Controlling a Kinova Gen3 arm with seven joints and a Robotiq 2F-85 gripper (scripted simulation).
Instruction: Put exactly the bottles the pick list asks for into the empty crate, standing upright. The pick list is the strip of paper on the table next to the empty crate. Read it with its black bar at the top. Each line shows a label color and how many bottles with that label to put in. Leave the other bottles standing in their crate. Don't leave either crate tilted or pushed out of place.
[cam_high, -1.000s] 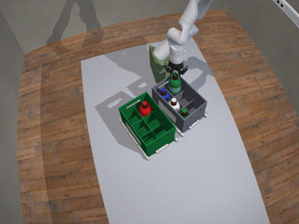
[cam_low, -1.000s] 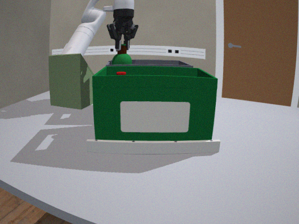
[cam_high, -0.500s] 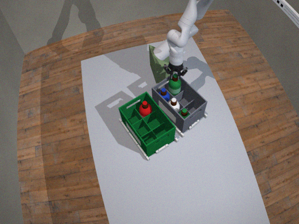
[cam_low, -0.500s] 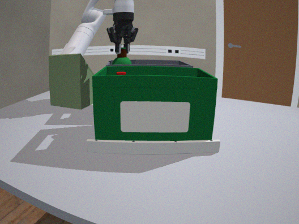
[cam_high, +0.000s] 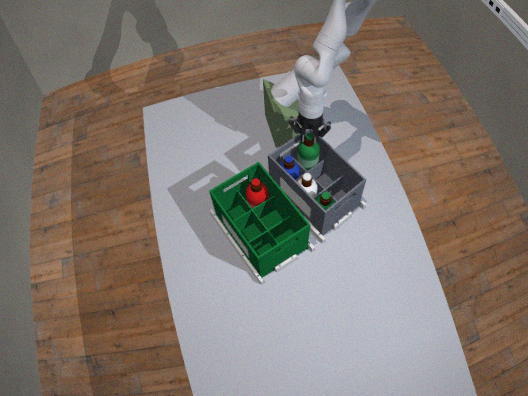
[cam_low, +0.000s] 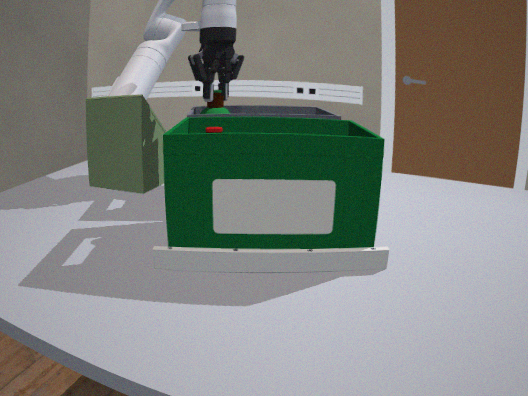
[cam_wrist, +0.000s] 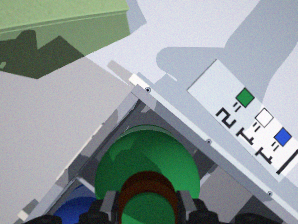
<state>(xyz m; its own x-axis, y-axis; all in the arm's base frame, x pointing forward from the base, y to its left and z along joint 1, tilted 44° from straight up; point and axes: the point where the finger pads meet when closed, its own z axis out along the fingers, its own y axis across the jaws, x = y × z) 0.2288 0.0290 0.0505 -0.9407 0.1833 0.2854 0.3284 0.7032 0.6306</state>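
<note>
My gripper is now 40 mm short of the blue-label bottle, 80 mm to the left of it and 120 mm above it. The rest, counted from my hand: pick list 10 mm ahead, 130 mm to the left, 210 mm below; then grey crate 100 mm ahead, 10 mm to the left, 120 mm below; then white-label bottle 120 mm ahead, 30 mm to the right, 120 mm below.
</note>
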